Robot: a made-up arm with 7 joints.
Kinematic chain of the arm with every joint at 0, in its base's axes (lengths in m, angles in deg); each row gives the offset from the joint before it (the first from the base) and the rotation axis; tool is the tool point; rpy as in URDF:
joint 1: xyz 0 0 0.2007 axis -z
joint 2: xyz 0 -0.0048 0.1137 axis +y
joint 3: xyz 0 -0.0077 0.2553 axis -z
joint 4: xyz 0 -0.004 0.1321 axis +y
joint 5: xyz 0 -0.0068 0.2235 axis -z
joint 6: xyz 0 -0.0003 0.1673 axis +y
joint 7: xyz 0 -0.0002 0.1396 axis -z
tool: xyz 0 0 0 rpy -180 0 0
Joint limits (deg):
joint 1: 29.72..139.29
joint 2: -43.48..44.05
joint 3: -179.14..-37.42
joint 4: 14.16..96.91
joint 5: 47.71..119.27
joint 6: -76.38..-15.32
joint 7: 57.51..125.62
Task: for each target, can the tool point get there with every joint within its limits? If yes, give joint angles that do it. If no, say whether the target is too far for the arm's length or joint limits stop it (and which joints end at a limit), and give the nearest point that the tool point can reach.
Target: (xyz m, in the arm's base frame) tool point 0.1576 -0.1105 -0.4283
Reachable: no: joint limits stop it (at a limit: joint 1, joint 2, joint 4, joint 5) | nearest point 0.4728 0.2166 0.2172 | short by 0.789 m
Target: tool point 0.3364 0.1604 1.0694
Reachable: yes | joints 111.76 -16.38 -82.45 27.28 112.26 -47.15 110.02
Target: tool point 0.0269 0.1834 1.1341
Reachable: yes | joints 53.82 7.41 -129.33 32.03 92.54 -47.97 74.47
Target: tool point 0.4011 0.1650 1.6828
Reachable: no: too far | nearest point 0.2508 0.1079 1.1803 | short by 0.528 m
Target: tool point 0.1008 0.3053 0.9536
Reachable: yes | joints 81.99 17.89 -154.68 72.81 105.07 -32.29 62.71
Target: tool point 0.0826 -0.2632 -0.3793
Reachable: no: joint limits stop it (at a limit: joint 2, joint 3, joint 4, joint 5) | nearest point 0.1773 -0.5649 0.2581 | short by 0.712 m
